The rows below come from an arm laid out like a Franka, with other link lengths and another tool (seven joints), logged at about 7 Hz.
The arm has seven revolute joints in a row. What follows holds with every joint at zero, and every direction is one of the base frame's.
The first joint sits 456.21 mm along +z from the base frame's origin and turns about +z.
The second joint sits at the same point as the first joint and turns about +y.
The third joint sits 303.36 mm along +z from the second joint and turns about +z.
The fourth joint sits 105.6 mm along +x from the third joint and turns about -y.
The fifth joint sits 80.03 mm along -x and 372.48 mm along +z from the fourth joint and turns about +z.
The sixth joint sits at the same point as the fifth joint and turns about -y.
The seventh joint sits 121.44 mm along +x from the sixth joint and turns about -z.
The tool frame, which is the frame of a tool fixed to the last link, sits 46 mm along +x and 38 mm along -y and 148.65 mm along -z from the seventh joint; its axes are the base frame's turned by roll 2.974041, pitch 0 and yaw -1.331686 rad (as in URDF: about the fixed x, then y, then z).
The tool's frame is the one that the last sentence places.
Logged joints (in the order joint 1, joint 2, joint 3, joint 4, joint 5, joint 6, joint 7), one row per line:
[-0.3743 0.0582 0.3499 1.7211 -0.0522 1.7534 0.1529]
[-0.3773 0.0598 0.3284 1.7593 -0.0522 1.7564 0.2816]
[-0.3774 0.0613 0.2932 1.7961 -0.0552 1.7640 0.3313]
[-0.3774 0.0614 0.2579 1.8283 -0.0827 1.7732 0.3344]
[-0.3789 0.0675 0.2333 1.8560 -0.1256 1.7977 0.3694]
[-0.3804 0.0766 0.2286 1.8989 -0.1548 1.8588 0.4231]
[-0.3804 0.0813 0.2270 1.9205 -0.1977 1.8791 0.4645]
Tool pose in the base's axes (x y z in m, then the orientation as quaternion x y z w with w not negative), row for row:
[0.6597 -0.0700 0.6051 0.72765 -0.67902 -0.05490 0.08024]
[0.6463 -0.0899 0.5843 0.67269 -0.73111 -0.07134 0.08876]
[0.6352 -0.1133 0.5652 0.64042 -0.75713 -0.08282 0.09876]
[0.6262 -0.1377 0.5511 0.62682 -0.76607 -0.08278 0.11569]
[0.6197 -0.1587 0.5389 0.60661 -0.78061 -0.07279 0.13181]
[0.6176 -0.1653 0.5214 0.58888 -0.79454 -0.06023 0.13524]
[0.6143 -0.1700 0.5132 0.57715 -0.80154 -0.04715 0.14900]
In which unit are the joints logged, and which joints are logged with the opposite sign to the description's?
The joints are logged in radians. Opposite sign: joint 4.
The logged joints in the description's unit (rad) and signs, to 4 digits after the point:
[-0.3743 0.0582 0.3499 -1.7211 -0.0522 1.7534 0.1529]
[-0.3773 0.0598 0.3284 -1.7593 -0.0522 1.7564 0.2816]
[-0.3774 0.0613 0.2932 -1.7961 -0.0552 1.7640 0.3313]
[-0.3774 0.0614 0.2579 -1.8283 -0.0827 1.7732 0.3344]
[-0.3789 0.0675 0.2333 -1.8560 -0.1256 1.7977 0.3694]
[-0.3804 0.0766 0.2286 -1.8989 -0.1548 1.8588 0.4231]
[-0.3804 0.0813 0.2270 -1.9205 -0.1977 1.8791 0.4645]

